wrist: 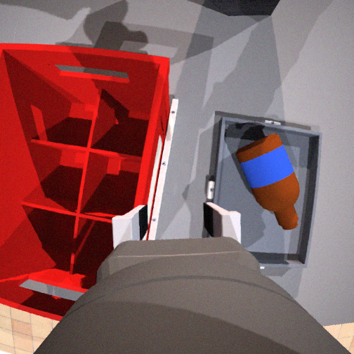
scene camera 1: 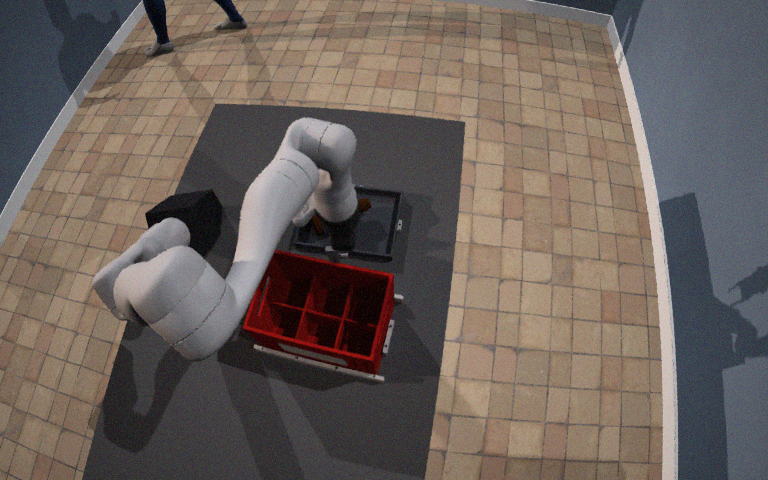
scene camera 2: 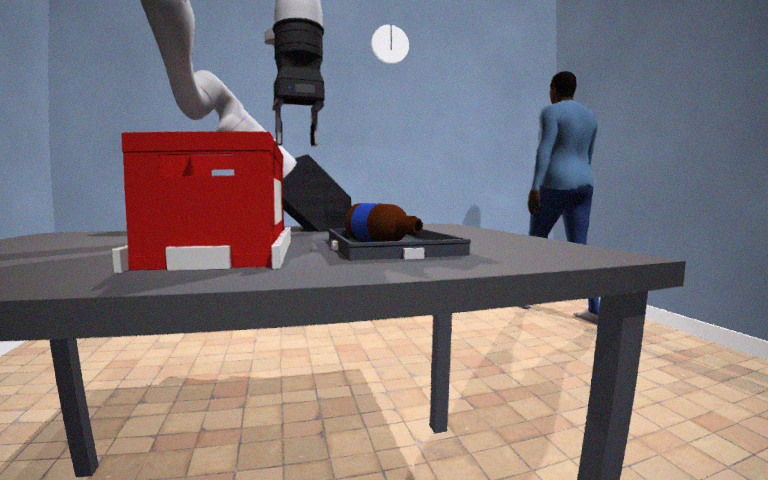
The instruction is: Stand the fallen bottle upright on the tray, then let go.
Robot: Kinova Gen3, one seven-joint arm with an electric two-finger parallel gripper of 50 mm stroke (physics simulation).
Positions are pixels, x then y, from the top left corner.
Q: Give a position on a red crate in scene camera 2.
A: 171, 198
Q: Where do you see a brown bottle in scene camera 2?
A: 373, 222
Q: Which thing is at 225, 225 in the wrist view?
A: My gripper.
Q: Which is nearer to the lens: the red crate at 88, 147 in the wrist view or the dark tray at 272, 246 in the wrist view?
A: The red crate.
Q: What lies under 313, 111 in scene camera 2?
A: My gripper.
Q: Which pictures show the dark tray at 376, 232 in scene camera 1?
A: The wrist view, scene camera 1 and scene camera 2: all of them.
